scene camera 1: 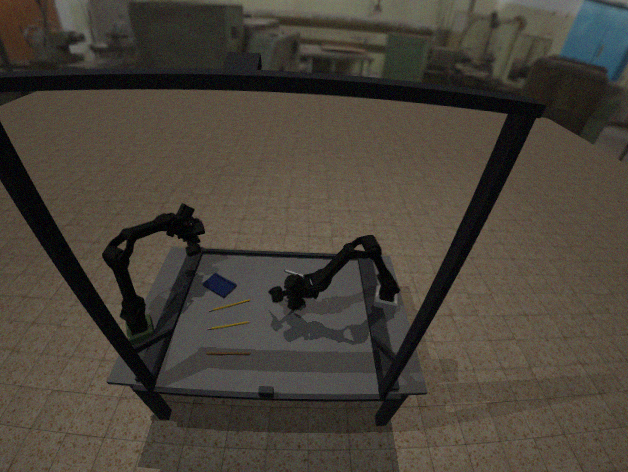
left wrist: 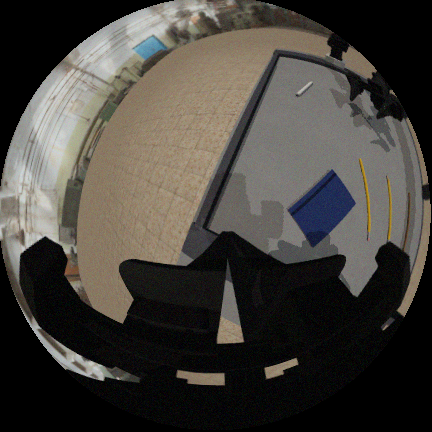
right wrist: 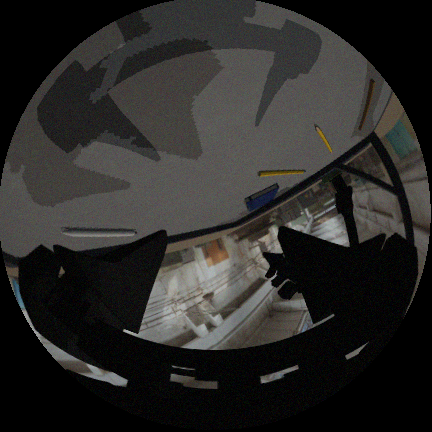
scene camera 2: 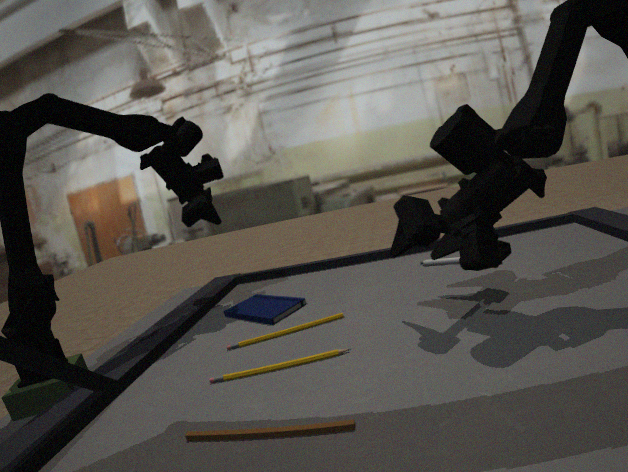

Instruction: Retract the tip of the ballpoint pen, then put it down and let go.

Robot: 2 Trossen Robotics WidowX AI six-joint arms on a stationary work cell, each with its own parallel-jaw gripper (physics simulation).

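Places are measured from the left arm's base along level axes (x ahead, y left, z up), in centimetres.
Pixels of known places: left gripper, fingertip midpoint: (scene camera 1: 199,241) (left wrist: 226,236) (right wrist: 262,252) (scene camera 2: 219,223); right gripper, fingertip midpoint: (left wrist: 362,107) (right wrist: 223,234) (scene camera 2: 412,256); left arm's base at its link origin: (scene camera 1: 138,326) (right wrist: 335,176); right arm's base at its link origin: (scene camera 1: 386,295).
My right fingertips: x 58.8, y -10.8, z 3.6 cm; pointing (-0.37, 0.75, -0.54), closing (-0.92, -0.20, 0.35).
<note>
Ahead of a thing's pixels: the offset from my right fingertips to its top centre.
The ballpoint pen @[dx +16.2, dy +9.3, dz -6.3 cm] (scene camera 1: 292,272) (scene camera 2: 440,262) (left wrist: 304,89) (right wrist: 98,232) is a pale grey-white rod lying flat near the table's far edge. It is too small and dim to tell whether its tip is out. Part of it is hidden behind the right gripper in scene camera 2. My right gripper (scene camera 1: 284,302) (scene camera 2: 412,256) (right wrist: 223,234) is wide open and empty, above the table, nearer the front than the pen. My left gripper (scene camera 1: 192,249) (scene camera 2: 219,222) (left wrist: 226,236) is shut on nothing, raised near the table's far left corner, well away from the pen.
A blue book @[dx -20.8, dy +20.5, dz -6.4 cm] (scene camera 1: 219,285) (scene camera 2: 265,309) (left wrist: 322,207) (right wrist: 262,198) lies at the left. Two yellow pencils @[dx -20.5, dy +6.9, dz -6.9 cm] (scene camera 1: 229,305) @[dx -24.3, dy -3.2, dz -6.7 cm] (scene camera 2: 284,364) and an orange-brown stick @[dx -29.3, dy -15.3, dz -6.9 cm] (scene camera 1: 228,353) (scene camera 2: 269,431) lie in front of it. The dark frame (scene camera 1: 459,243) stands around the grey table.
</note>
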